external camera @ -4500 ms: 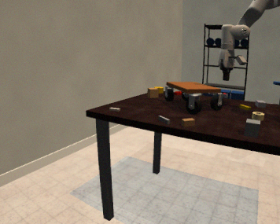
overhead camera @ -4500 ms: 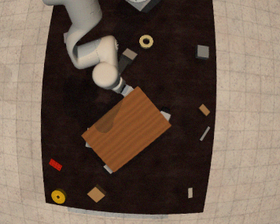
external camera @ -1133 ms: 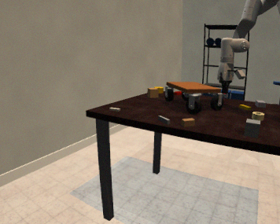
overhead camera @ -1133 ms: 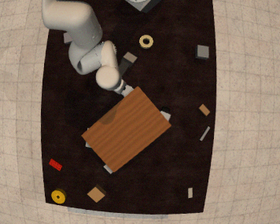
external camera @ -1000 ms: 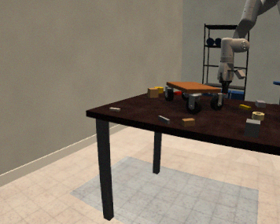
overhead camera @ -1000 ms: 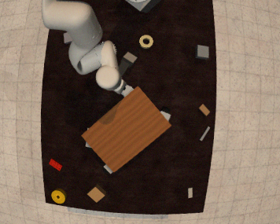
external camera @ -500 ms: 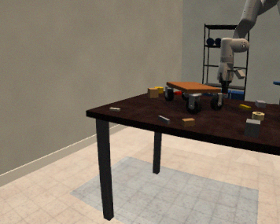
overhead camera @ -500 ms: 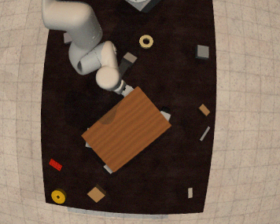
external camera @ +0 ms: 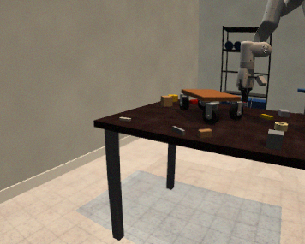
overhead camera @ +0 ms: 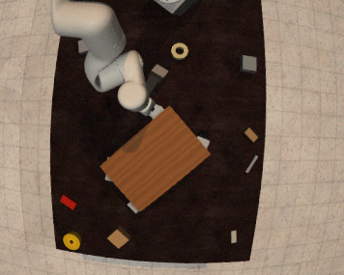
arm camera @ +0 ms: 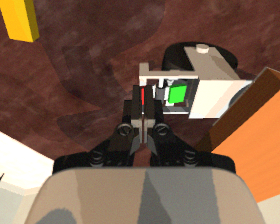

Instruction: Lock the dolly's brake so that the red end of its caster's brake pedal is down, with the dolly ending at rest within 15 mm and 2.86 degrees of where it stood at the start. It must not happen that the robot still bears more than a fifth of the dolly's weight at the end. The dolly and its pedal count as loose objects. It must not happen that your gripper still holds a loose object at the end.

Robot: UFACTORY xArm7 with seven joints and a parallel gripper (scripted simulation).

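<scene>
My gripper is now 30 mm above the brake pedal, 10 mm to the right of it and 10 mm short of it. Round my hand: yellow bar 120 mm behind, 100 mm below, 90 mm to the right; then grey cube 360 mm to the left, 200 mm behind, 80 mm below; then grey bar 420 mm to the left, 160 mm ahead, 100 mm below.
</scene>
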